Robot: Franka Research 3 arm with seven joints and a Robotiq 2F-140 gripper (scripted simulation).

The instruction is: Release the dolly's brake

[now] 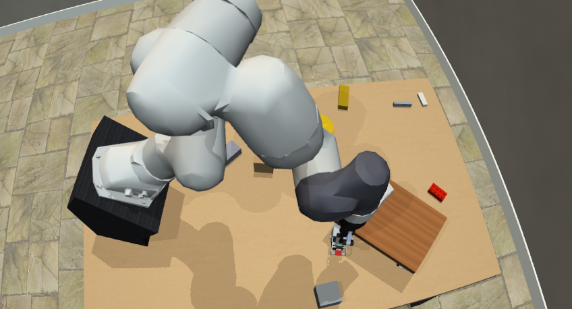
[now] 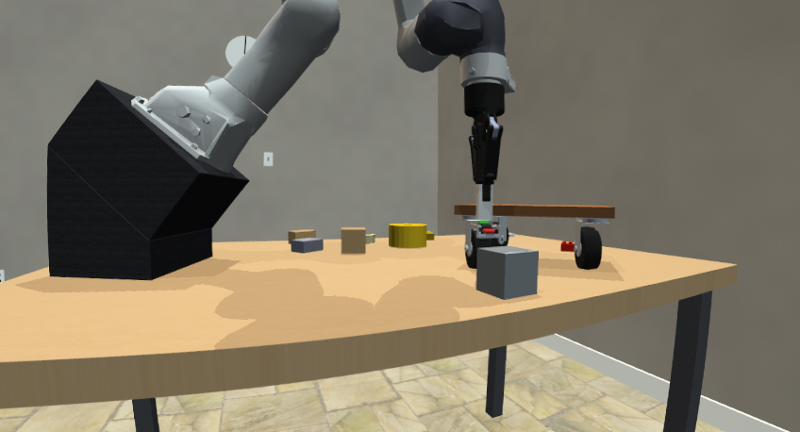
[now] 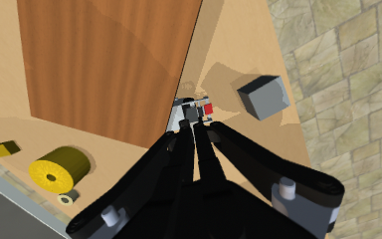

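Now: hand 5 cm above the brake pedal, 1 cm to the left of it and 1 cm past it. From my hand the other things lie so: grey cube (12 cm to the right, 10 cm below, 8 cm behind); yellow cylinder (39 cm to the left, 10 cm below, 10 cm ahead); tan cube (35 cm to the left, 10 cm below, 10 cm behind).
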